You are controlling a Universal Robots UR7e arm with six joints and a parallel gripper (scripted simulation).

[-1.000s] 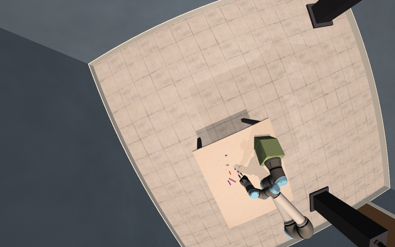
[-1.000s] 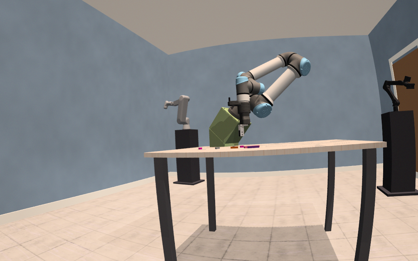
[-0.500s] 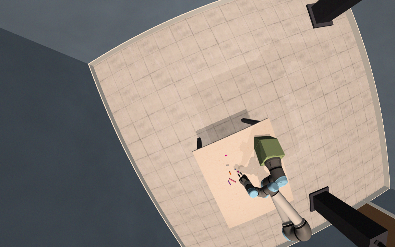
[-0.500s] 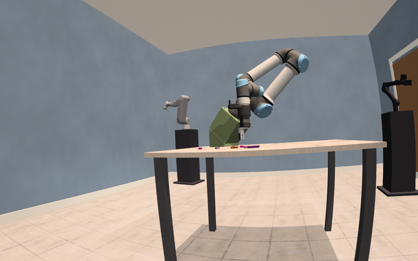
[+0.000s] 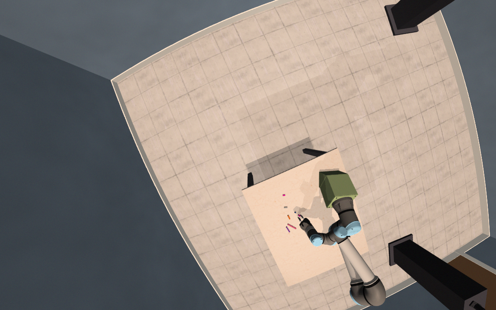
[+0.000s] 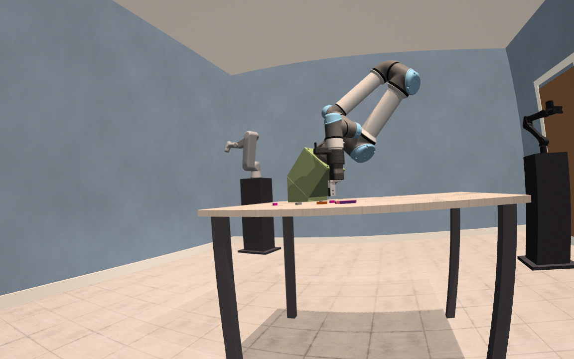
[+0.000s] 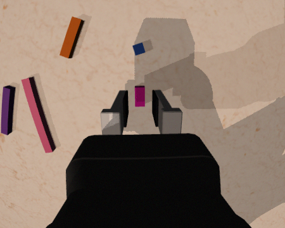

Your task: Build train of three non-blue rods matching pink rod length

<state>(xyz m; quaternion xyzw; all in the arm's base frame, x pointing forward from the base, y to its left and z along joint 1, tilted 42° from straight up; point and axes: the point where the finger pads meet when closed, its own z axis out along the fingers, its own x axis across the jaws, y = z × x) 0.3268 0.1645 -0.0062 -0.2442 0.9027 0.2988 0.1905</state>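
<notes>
The small blue rod is 30 mm ahead of my hand, 40 mm to the right of it and 40 mm below it. Round my hand: orange rod (90 mm ahead, 10 mm to the right, 40 mm below); then grey rod (100 mm ahead, 110 mm to the right, 40 mm below); then pink rod (80 mm ahead, 80 mm to the left, 40 mm below).
</notes>
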